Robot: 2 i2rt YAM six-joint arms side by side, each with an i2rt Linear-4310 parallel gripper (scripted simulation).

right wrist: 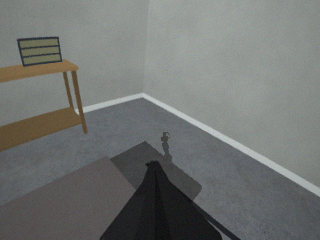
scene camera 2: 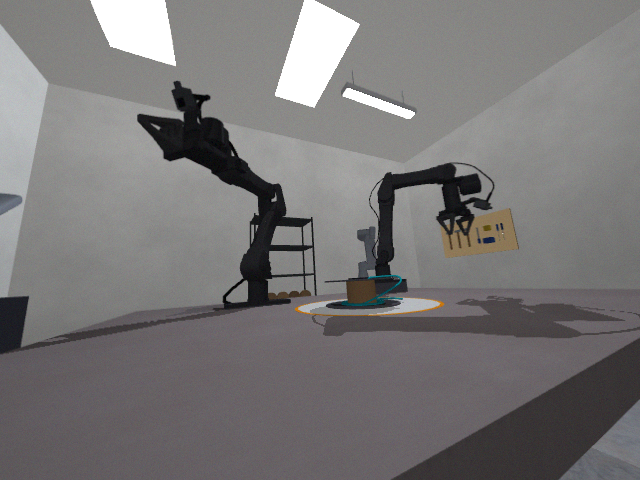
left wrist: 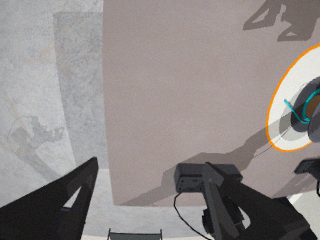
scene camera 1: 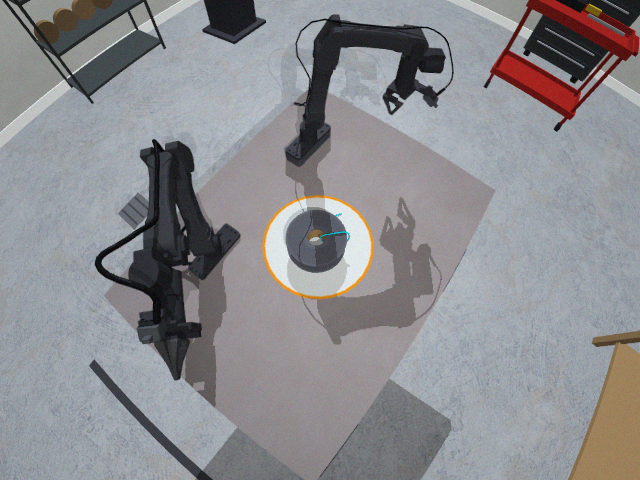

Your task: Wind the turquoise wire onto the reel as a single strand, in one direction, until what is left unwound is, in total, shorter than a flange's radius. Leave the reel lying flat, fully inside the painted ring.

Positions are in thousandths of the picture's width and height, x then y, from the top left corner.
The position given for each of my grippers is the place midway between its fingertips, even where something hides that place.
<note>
I see my left gripper (scene camera 1: 621, 222), my right gripper (scene camera 2: 216, 245) and a reel (scene camera 1: 491, 466).
The reel shows as well in scene camera 2 (scene camera 2: 560, 605). My left gripper shows as well in scene camera 2 (scene camera 2: 716, 491) and in the left wrist view (left wrist: 477, 690). My right gripper also shows in the right wrist view (right wrist: 480, 690) and in scene camera 1 (scene camera 1: 277, 793). The right wrist view does not show the reel: it is out of frame.
</note>
